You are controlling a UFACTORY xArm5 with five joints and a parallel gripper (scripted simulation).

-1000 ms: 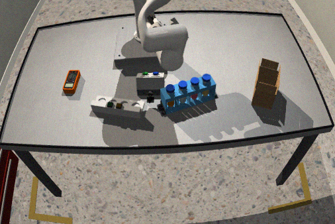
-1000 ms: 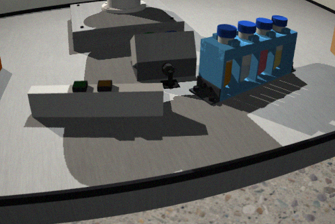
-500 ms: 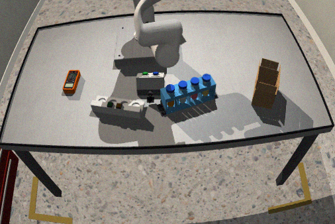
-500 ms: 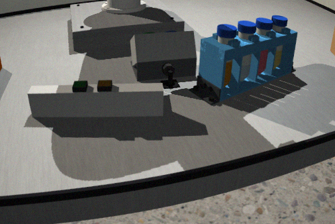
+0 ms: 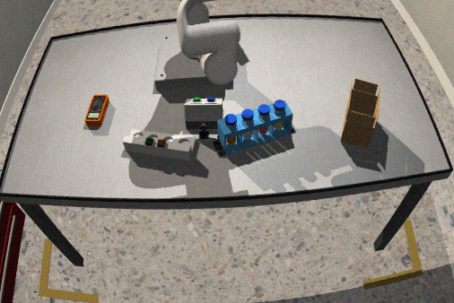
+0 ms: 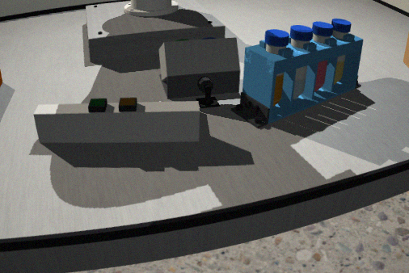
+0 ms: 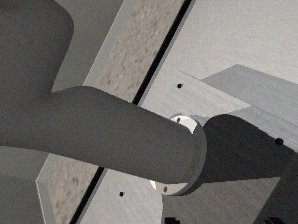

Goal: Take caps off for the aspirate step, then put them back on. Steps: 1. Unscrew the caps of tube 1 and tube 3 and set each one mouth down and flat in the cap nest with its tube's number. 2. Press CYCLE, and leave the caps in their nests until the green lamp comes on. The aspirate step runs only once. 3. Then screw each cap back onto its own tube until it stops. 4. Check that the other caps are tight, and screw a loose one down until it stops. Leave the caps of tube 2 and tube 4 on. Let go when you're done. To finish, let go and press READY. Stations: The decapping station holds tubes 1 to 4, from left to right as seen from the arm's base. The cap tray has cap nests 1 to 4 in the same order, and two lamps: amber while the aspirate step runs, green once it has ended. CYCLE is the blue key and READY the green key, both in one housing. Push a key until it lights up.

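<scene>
The blue cap is 10 cm ahead of my hand, 16 cm to the left of it and 13 cm below it. The rest, counted from my hand: blue key: 18 cm below; green key: 5 cm to the right, 18 cm below; grey key housing: 2 cm ahead, 2 cm to the right, 19 cm below.
</scene>
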